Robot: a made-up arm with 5 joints. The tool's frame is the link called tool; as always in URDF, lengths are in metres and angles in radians. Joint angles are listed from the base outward.
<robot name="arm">
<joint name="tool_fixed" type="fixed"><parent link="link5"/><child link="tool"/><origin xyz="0.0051 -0.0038 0.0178" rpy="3.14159 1.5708 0"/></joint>
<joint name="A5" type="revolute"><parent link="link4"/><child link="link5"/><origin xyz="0.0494 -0.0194 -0.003" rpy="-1.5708 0 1.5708"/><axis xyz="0 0 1"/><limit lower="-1.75" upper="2.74"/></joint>
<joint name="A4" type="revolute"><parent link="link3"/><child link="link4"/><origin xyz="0.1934 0.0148 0.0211" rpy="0 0 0"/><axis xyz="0 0 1"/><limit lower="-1.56" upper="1.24"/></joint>
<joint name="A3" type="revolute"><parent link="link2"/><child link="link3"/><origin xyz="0.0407 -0.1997 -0.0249" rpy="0 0 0"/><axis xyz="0 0 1"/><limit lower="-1.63" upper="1.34"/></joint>
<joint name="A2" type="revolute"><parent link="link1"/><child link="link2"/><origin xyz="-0.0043 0.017 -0.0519" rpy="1.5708 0 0"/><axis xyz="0 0 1"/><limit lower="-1.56" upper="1.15"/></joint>
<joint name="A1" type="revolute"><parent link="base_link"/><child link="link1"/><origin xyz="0.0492 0.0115 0.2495" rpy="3.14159 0 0"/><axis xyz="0 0 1"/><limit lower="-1.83" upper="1.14"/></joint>
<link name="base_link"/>
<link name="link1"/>
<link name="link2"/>
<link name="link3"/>
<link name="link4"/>
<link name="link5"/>
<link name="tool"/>
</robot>
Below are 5 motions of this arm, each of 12 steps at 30 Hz.
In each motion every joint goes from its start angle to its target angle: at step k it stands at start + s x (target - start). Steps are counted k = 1, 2, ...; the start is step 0. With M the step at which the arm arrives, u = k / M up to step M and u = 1 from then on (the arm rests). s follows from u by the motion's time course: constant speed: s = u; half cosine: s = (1 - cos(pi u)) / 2; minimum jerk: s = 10 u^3 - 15 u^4 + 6 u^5.
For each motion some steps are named. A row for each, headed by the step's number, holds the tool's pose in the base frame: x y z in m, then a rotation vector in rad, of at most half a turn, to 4 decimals.
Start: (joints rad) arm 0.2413 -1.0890 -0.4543 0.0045 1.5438
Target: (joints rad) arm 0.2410 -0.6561 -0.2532 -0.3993 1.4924
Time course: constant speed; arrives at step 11
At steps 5, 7, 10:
5: -0.0266 0.0006 0.6711 -1.3929 -0.9976 -1.2528
7: 0.0067 -0.0076 0.6715 -1.3980 -0.9670 -1.2173
10: 0.0557 -0.0196 0.6659 -1.4040 -0.9206 -1.1644

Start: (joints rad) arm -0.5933 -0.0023 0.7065 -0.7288 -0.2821
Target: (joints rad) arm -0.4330 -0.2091 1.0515 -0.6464 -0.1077
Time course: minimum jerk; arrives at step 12
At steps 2, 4, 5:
2: 0.2285 0.1084 0.3804 0.2728 0.0649 0.5861
4: 0.2227 0.0979 0.3770 0.2330 0.0897 0.5541
5: 0.2178 0.0900 0.3742 0.2023 0.1100 0.5296

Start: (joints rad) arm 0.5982 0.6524 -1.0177 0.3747 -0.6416
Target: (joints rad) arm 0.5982 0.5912 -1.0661 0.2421 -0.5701
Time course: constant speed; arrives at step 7
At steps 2, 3, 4, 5, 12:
2: 0.3379 -0.2068 0.5184 0.5843 -0.2415 -0.5599
3: 0.3356 -0.2052 0.5236 0.5638 -0.2708 -0.5501
4: 0.3331 -0.2035 0.5287 0.5432 -0.3001 -0.5404
5: 0.3306 -0.2018 0.5338 0.5225 -0.3293 -0.5311
12: 0.3254 -0.1983 0.5438 0.4809 -0.3879 -0.5130

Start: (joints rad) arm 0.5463 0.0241 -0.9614 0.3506 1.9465
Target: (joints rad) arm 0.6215 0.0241 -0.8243 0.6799 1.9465
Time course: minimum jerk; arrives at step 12
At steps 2, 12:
2: 0.1917 -0.1108 0.6785 -1.9882 0.1547 -0.9124
12: 0.2072 -0.1385 0.6499 -1.9089 0.5279 -0.5253

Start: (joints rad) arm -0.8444 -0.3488 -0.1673 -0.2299 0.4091
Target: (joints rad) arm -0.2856 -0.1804 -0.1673 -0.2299 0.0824
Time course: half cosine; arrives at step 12
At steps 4, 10, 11, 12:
4: 0.1917 0.1040 0.6098 -0.0545 -0.7730 0.5545
10: 0.2477 0.0563 0.5884 -0.0053 -0.5990 0.2827
11: 0.2511 0.0515 0.5867 0.0007 -0.5881 0.2611
12: 0.2522 0.0498 0.5861 0.0029 -0.5844 0.2537

